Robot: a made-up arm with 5 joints. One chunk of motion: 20 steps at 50 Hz.
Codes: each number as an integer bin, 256 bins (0 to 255) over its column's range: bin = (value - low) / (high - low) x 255, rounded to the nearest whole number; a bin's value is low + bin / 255 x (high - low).
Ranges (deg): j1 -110..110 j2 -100.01..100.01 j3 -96.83..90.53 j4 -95.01..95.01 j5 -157.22..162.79
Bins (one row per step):
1: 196 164 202 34 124
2: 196 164 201 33 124
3: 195 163 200 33 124
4: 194 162 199 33 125
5: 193 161 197 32 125
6: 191 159 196 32 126
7: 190 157 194 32 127
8: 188 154 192 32 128
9: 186 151 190 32 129
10: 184 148 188 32 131
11: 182 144 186 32 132
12: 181 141 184 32 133
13: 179 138 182 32 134
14: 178 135 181 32 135
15: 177 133 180 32 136
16: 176 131 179 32 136
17: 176 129 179 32 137
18: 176 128 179 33 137
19: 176 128 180 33 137
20: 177 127 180 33 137
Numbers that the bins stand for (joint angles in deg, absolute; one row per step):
1: 59.10 28.63 51.59 -69.67 -1.61
2: 59.10 28.63 50.85 -70.42 -1.61
3: 58.24 27.85 50.12 -70.42 -1.61
4: 57.37 27.06 49.38 -70.42 -0.35
5: 56.51 26.28 47.91 -71.16 -0.35
6: 54.78 24.71 47.18 -71.16 0.90
7: 53.92 23.14 45.71 -71.16 2.16
8: 52.20 20.79 44.24 -71.16 3.41
9: 50.47 18.43 42.77 -71.16 4.67
10: 48.75 16.08 41.30 -71.16 7.18
11: 47.02 12.94 39.83 -71.16 8.43
12: 46.16 10.59 38.36 -71.16 9.69
13: 44.43 8.24 36.89 -71.16 10.94
14: 43.57 5.88 36.16 -71.16 12.20
15: 42.71 4.31 35.42 -71.16 13.45
16: 41.84 2.75 34.69 -71.16 13.45
17: 41.84 1.18 34.69 -71.16 14.71
18: 41.84 0.39 34.69 -70.42 14.71
19: 41.84 0.39 35.42 -70.42 14.71
20: 42.71 -0.39 35.42 -70.42 14.71

